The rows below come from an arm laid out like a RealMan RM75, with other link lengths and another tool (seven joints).
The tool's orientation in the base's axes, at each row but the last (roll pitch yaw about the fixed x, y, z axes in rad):
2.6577, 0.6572, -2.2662
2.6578, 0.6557, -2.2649
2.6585, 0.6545, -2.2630
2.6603, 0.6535, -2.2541
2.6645, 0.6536, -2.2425
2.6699, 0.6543, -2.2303
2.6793, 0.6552, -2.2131
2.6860, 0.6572, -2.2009
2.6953, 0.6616, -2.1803
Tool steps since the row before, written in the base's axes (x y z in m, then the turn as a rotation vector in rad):
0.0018, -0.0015, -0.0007, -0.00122, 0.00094, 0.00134
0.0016, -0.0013, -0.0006, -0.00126, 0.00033, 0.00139
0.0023, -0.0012, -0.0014, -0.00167, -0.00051, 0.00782
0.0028, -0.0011, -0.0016, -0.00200, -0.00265, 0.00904
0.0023, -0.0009, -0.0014, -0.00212, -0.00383, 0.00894
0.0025, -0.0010, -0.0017, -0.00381, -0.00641, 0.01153
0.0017, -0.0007, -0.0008, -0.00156, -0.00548, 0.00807
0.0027, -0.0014, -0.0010, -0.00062, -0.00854, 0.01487
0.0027, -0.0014, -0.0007, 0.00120, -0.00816, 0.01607
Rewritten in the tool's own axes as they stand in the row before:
0.0004, -0.0023, -0.0006, -0.00077, 0.00187, -0.00026
0.0003, -0.0021, -0.0005, -0.00041, 0.00171, -0.00072
0.0004, -0.0029, 0.0001, -0.00360, 0.00414, -0.00583
0.0002, -0.0034, 0.0003, -0.00286, 0.00415, -0.00821
0.0003, -0.0028, 0.0003, -0.00201, 0.00382, -0.00897
0.0004, -0.0031, 0.0004, -0.00115, 0.00539, -0.01258
0.0001, -0.0020, 0.0000, -0.00070, 0.00248, -0.00954
0.0002, -0.0032, -0.0004, -0.00333, 0.00306, -0.01655
0.0001, -0.0031, -0.0006, -0.00514, 0.00196, -0.01721

